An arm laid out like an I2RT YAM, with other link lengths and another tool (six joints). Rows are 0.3 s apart.
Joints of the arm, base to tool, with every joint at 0 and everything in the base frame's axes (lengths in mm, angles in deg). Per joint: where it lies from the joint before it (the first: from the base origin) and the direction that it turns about. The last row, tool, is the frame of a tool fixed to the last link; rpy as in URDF.
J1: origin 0 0 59.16 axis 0 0 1
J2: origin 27 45.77 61.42 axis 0 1 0
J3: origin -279.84 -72.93 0 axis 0 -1 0
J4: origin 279.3 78.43 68.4 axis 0 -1 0
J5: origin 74 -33.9 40.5 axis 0 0 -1
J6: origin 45.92 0 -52.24 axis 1 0 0
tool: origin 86 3 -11 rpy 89.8 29.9 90
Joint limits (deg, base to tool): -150..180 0..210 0..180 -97..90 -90..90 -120..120
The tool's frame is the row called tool.
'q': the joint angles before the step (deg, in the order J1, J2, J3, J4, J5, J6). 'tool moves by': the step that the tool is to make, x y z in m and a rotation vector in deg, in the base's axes. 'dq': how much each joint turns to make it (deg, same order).
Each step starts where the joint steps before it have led.
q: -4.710 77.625 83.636 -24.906 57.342 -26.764
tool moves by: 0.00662 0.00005 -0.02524 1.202 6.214 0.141
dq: 0.000 2.383 -0.042 -4.766 -0.393 1.071
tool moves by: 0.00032 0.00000 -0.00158 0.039 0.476 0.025
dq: 0.000 0.152 -0.001 -0.307 -0.022 -0.021
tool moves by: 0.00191 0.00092 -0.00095 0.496 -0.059 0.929
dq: -0.044 0.000 0.000 0.001 -1.094 0.021
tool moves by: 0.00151 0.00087 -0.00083 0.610 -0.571 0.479
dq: 0.000 0.023 -0.002 0.002 -0.722 0.656
